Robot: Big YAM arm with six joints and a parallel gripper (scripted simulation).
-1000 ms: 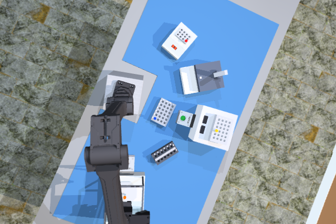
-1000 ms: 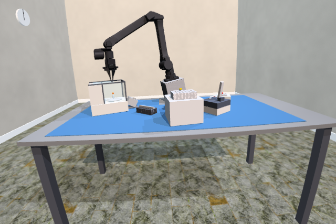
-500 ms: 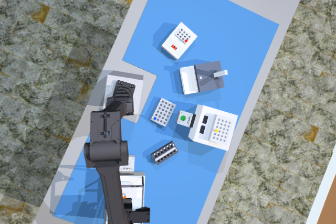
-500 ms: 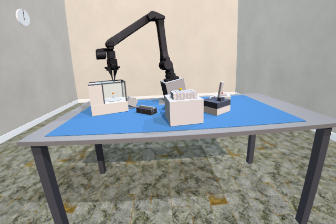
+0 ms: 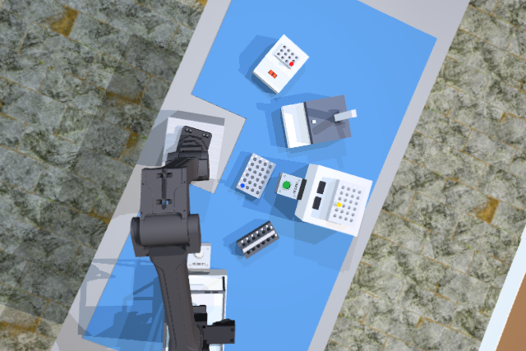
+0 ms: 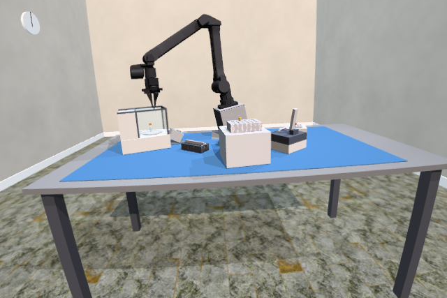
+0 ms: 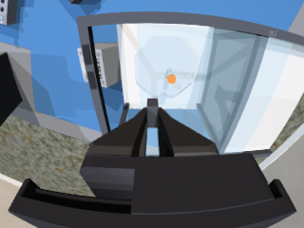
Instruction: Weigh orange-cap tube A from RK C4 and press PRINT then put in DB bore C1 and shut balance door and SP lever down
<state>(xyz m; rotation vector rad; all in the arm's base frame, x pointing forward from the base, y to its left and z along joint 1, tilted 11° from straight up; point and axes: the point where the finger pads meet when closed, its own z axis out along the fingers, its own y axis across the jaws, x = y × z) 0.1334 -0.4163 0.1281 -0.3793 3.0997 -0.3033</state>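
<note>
The white key is 30 mm behind my hand, 120 mm to the left of it and 150 mm below it. From my hand the other things lie so: tube rack RK: 80 mm ahead, 400 mm to the left, 210 mm below; then balance door: 10 mm ahead, 30 mm to the right, 10 mm below; then black magnet block: 150 mm ahead, 200 mm to the left, 200 mm below.
</note>
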